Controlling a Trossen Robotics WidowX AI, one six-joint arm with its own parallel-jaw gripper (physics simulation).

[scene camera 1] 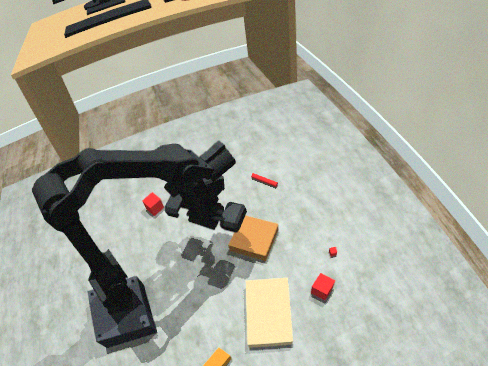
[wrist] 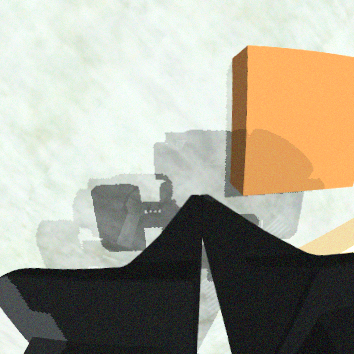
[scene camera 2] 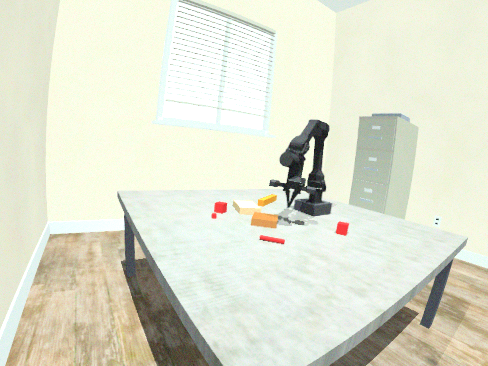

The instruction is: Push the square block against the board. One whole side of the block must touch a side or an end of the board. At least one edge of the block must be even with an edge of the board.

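Places are measured from the arm's base along level axes (x ahead, y left, z up), in metres.
Where they show: gripper, between the fingertips: (scene camera 1: 214, 228) (wrist: 198, 202) (scene camera 2: 288, 207); arm's base, origin of its link: (scene camera 1: 118, 299) (scene camera 2: 315, 202).
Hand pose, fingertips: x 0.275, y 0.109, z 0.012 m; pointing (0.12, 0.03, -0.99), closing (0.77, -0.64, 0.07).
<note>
Each offset is from my fingertips to the top centre of the thing.
The square block @(0.089 m ahead, 0.029 m right, 0.038 m down) (scene camera 1: 255, 236) (scene camera 2: 264, 220) (wrist: 295, 105) is orange and lies flat on the table. The board @(0.052 m ahead, 0.234 m right, 0.038 m down) (scene camera 1: 268, 312) (scene camera 2: 245, 206) (wrist: 336, 236) is pale yellow and lies flat near it. In scene camera 1 a gap of table shows between the block and the board, and their sides are turned at an angle to each other. My gripper (scene camera 1: 212, 226) (scene camera 2: 289, 205) (wrist: 198, 202) is shut with nothing between the fingers. It hangs above the table beside the block, on the arm-base side. In the wrist view the block is ahead and to the right of the fingertips; the fingers partly hide the board.
A red cube @(0.191 m ahead, 0.225 m right, 0.028 m down) (scene camera 1: 322, 286) (scene camera 2: 220, 207) and a tiny red cube @(0.258 m ahead, 0.143 m right, 0.052 m down) (scene camera 1: 333, 251) (scene camera 2: 214, 216) lie beside the board. Another red cube @(0.143 m back, 0.177 m left, 0.028 m down) (scene camera 1: 153, 204) (scene camera 2: 342, 228) lies behind the gripper. A red bar @(0.182 m ahead, 0.147 m left, 0.054 m down) (scene camera 1: 264, 180) (scene camera 2: 272, 240) and an orange bar @(0.162 m back, 0.356 m right, 0.037 m down) (scene camera 1: 217, 358) (scene camera 2: 267, 200) also lie there.
</note>
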